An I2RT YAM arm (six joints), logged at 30 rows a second.
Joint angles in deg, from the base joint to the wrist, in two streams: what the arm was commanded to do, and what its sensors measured. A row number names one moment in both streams.
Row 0, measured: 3.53, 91.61, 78.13, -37.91, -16.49, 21.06
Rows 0 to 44, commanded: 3.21, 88.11, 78.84, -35.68, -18.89, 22.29; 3.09, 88.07, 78.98, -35.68, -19.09, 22.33; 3.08, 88.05, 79.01, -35.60, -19.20, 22.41; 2.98, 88.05, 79.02, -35.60, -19.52, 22.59; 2.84, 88.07, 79.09, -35.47, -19.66, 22.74; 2.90, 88.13, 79.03, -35.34, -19.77, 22.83; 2.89, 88.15, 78.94, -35.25, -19.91, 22.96; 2.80, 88.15, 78.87, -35.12, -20.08, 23.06; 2.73, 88.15, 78.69, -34.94, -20.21, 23.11; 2.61, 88.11, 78.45, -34.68, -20.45, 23.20; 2.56, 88.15, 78.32, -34.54, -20.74, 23.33; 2.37, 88.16, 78.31, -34.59, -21.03, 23.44; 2.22, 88.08, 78.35, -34.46, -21.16, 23.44; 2.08, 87.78, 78.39, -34.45, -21.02, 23.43; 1.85, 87.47, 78.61, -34.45, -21.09, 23.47; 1.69, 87.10, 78.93, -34.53, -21.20, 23.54; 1.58, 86.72, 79.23, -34.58, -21.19, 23.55; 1.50, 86.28, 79.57, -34.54, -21.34, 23.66; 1.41, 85.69, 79.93, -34.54, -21.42, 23.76; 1.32, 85.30, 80.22, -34.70, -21.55, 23.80; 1.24, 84.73, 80.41, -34.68, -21.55, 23.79; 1.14, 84.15, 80.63, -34.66, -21.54, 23.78; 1.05, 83.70, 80.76, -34.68, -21.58, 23.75; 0.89, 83.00, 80.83, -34.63, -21.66, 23.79; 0.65, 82.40, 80.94, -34.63, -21.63, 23.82; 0.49, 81.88, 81.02, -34.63, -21.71, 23.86; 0.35, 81.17, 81.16, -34.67, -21.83, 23.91; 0.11, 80.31, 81.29, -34.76, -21.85, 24.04; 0.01, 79.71, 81.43, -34.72, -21.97, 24.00; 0.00, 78.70, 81.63, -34.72, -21.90, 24.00; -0.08, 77.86, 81.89, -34.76, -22.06, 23.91; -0.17, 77.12, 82.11, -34.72, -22.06, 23.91; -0.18, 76.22, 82.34, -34.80, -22.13, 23.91; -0.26, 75.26, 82.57, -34.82, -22.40, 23.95; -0.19, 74.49, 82.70, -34.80, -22.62, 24.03; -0.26, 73.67, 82.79, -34.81, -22.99, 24.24; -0.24, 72.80, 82.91, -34.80, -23.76, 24.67; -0.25, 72.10, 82.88, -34.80, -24.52, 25.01; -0.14, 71.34, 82.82, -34.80, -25.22, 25.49; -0.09, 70.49, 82.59, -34.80, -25.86, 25.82; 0.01, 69.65, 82.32, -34.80, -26.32, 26.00; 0.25, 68.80, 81.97, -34.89, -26.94, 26.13; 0.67, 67.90, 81.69, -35.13, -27.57, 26.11; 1.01, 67.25, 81.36, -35.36, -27.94, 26.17; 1.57, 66.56, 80.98, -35.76, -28.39, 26.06
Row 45, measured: 0.51, 68.77, 80.95, -36.27, -25.61, 25.08
